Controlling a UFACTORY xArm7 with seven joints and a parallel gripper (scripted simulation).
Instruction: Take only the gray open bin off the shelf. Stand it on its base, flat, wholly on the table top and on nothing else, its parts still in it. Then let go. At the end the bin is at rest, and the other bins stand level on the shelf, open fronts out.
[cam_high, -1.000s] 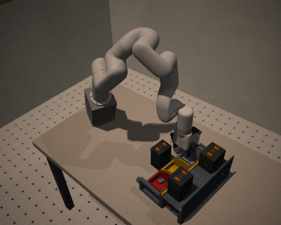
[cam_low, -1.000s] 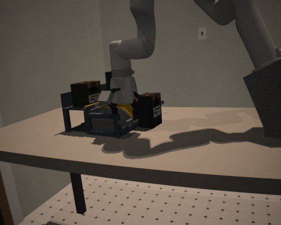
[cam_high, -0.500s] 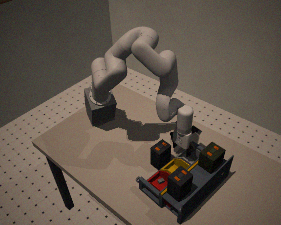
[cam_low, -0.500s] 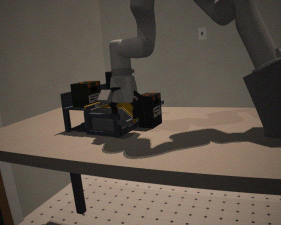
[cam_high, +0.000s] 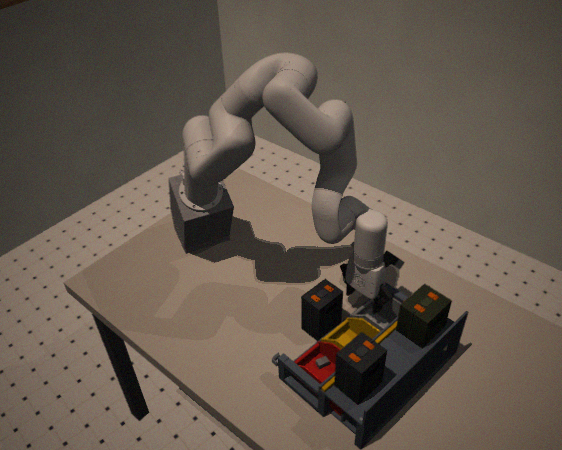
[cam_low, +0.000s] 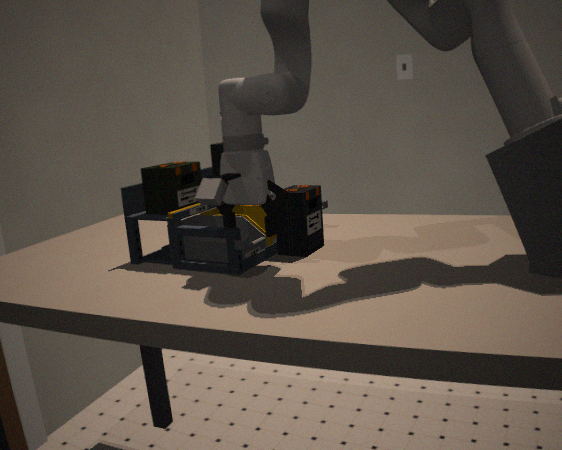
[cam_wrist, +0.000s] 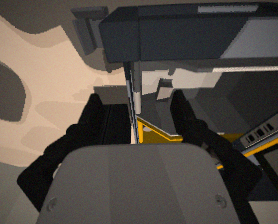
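Now: hand 8 cm short of the gray open bin and 2 cm above it. Round my hand: yellow bin 8 cm ahead, 12 cm to the right, 2 cm below; red bin 7 cm ahead, 23 cm to the right, 2 cm below; dark box 6 cm behind, 10 cm to the right.
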